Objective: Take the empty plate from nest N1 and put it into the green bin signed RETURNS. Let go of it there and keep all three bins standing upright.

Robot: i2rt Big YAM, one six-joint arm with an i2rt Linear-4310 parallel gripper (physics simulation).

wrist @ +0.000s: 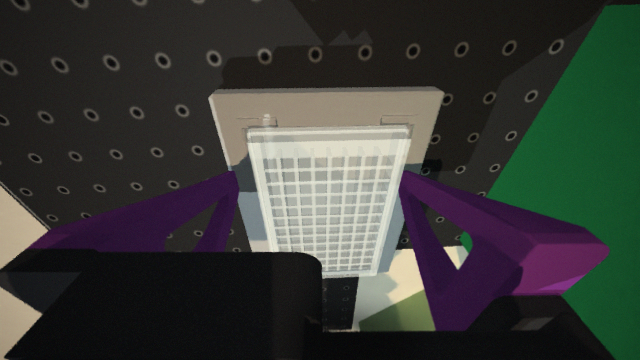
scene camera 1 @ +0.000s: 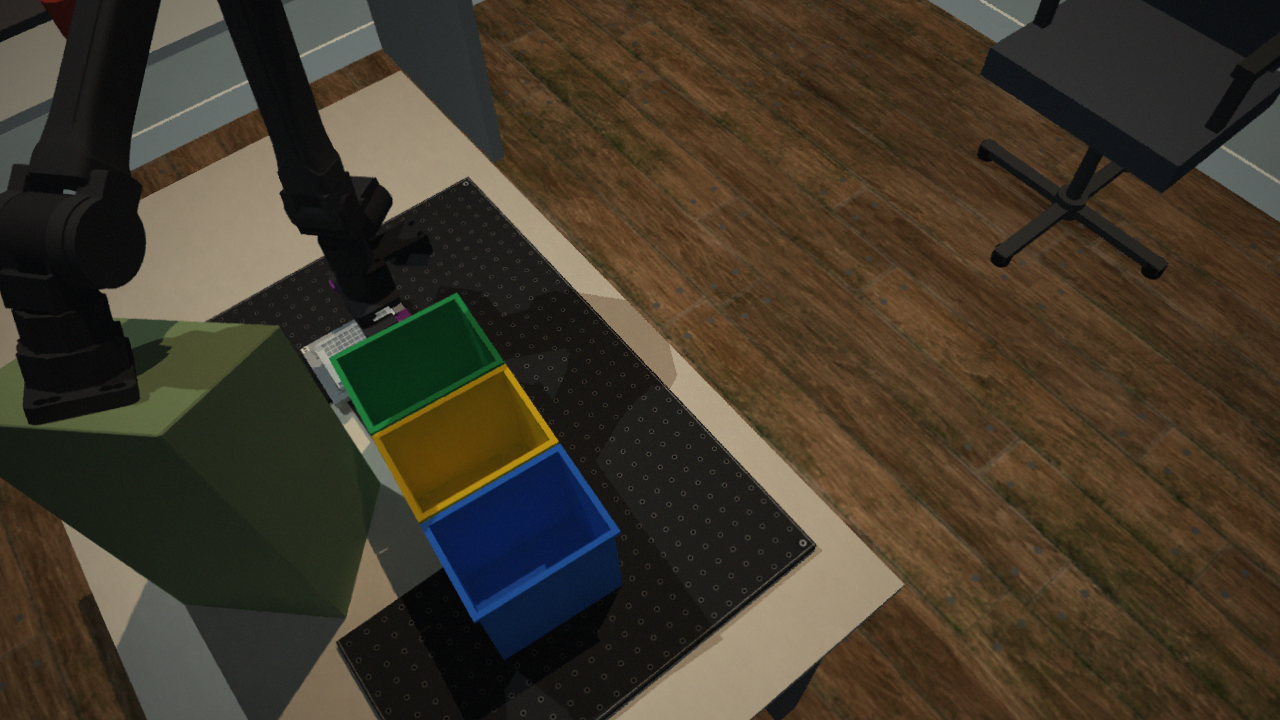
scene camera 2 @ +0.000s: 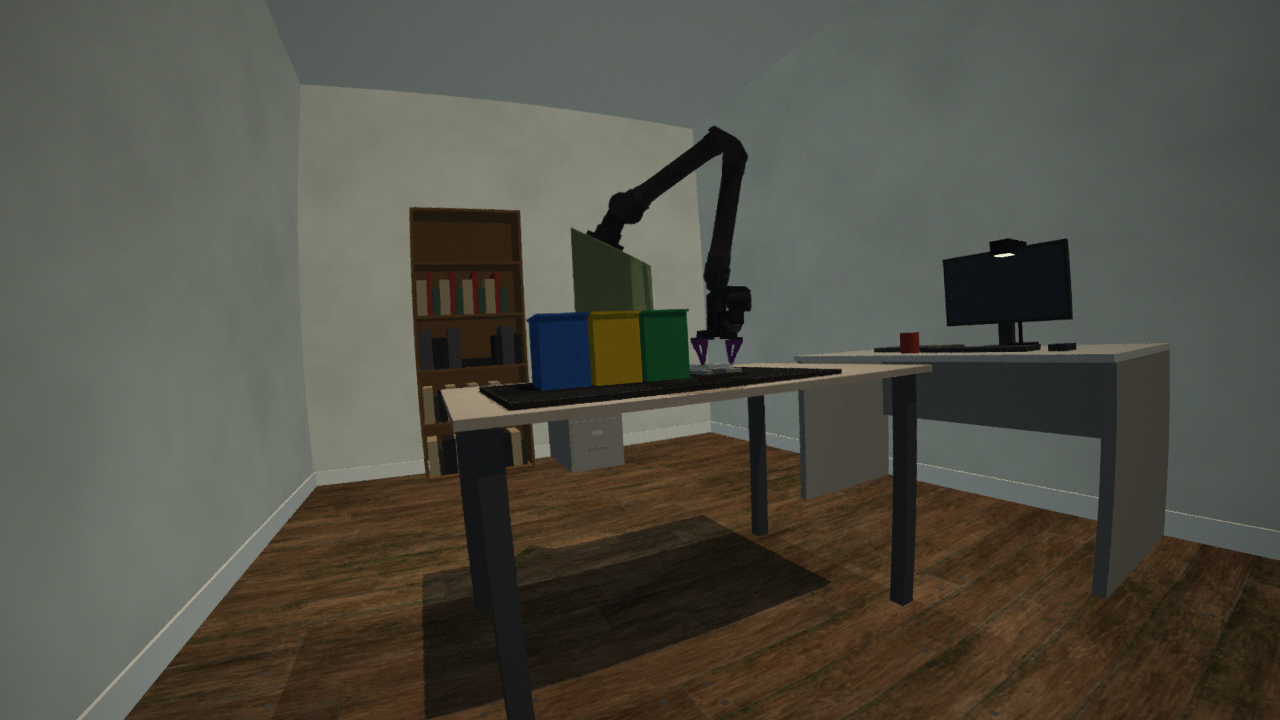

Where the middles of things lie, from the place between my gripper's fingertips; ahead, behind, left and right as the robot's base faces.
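With the gridded plate (scene camera 1: 351, 335), my hand is 1 cm to the left of it and 3 cm past it. The pale nest (scene camera 1: 317, 365) is 2 cm below my hand, 3 cm behind it and 1 cm to the right of it. I also see the green bin (scene camera 1: 419, 360), which is 2 cm ahead of my hand, 19 cm to the right of it and 7 cm above it, and the yellow bin (scene camera 1: 459, 444), 4 cm ahead of my hand, 7 cm above it and 32 cm to the right of it.
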